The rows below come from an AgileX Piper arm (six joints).
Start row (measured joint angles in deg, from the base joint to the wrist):
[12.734, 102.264, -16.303, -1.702, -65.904, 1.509]
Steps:
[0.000, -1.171, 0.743, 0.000, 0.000, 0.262]
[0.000, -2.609, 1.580, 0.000, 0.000, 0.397]
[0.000, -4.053, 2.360, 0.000, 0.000, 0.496]
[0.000, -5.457, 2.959, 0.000, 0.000, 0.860]
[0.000, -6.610, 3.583, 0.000, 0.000, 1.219]
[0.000, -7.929, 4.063, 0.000, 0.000, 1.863]
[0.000, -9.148, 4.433, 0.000, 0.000, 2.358]
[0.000, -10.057, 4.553, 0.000, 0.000, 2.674]
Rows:
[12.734, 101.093, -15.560, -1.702, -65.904, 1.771]
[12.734, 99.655, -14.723, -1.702, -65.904, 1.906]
[12.734, 98.211, -13.943, -1.702, -65.904, 2.005]
[12.734, 96.807, -13.344, -1.702, -65.904, 2.369]
[12.734, 95.654, -12.720, -1.702, -65.904, 2.728]
[12.734, 94.335, -12.240, -1.702, -65.904, 3.372]
[12.734, 93.116, -11.870, -1.702, -65.904, 3.867]
[12.734, 92.207, -11.750, -1.702, -65.904, 4.183]

